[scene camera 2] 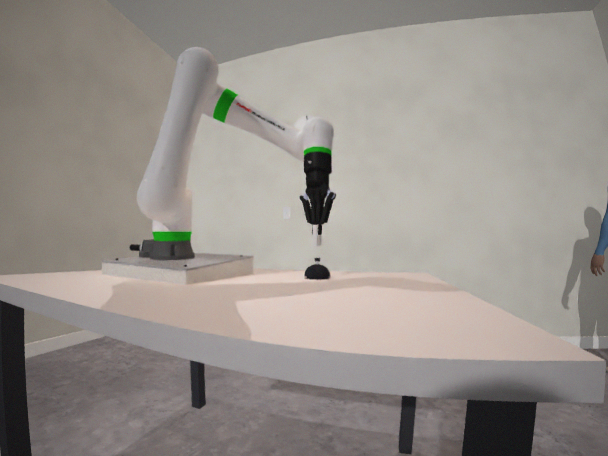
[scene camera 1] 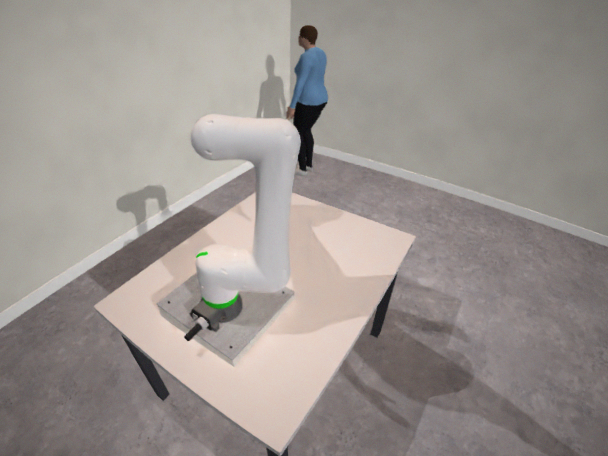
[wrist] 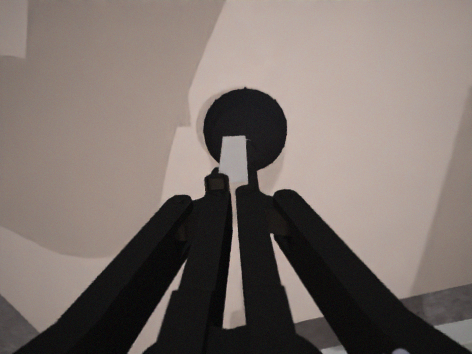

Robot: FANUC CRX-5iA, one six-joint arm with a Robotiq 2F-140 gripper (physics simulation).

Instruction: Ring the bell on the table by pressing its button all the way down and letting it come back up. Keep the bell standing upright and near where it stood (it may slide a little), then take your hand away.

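Where they show: gripper, fingertip midpoint: (scene camera 2: 316, 245) (wrist: 235, 154); arm's base, link origin: (scene camera 2: 172, 257) (scene camera 1: 221, 305).
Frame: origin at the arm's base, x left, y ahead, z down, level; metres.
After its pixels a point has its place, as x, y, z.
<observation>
The black domed bell (scene camera 2: 317, 272) @(0.086, 0.484, 0.033) (wrist: 245, 117) @(0.102, 0.468, 0.016) stands upright on the table (scene camera 2: 400, 315) @(-0.323, 0.686, 0.056) (wrist: 350, 125) @(0.163, 0.376, 0.056) (scene camera 1: 280, 385) @(-0.322, -0.124, 0.056); its small button (scene camera 2: 317, 260) @(0.115, 0.478, -0.003) shows on top in scene camera 2. My gripper (scene camera 2: 318, 241) @(0.104, 0.478, -0.051) (wrist: 235, 154) @(0.104, 0.478, -0.051) is shut, with nothing held between its fingers, and points straight down. Its pale fingertips are directly above the button in scene camera 2, with a small gap between them. In the wrist view the fingertips overlap the lower part of the bell and hide the button. Bell and gripper do not show in scene camera 1, where the arm stands in front.
The arm's grey base plate (scene camera 1: 250, 325) @(-0.133, -0.010, 0.010) (scene camera 2: 215, 272) @(-0.056, 0.213, 0.033) lies on the table, beside the bell to the left in scene camera 2. A person in a blue top (scene camera 1: 312, 75) stands on the floor behind the table, near the wall corner.
</observation>
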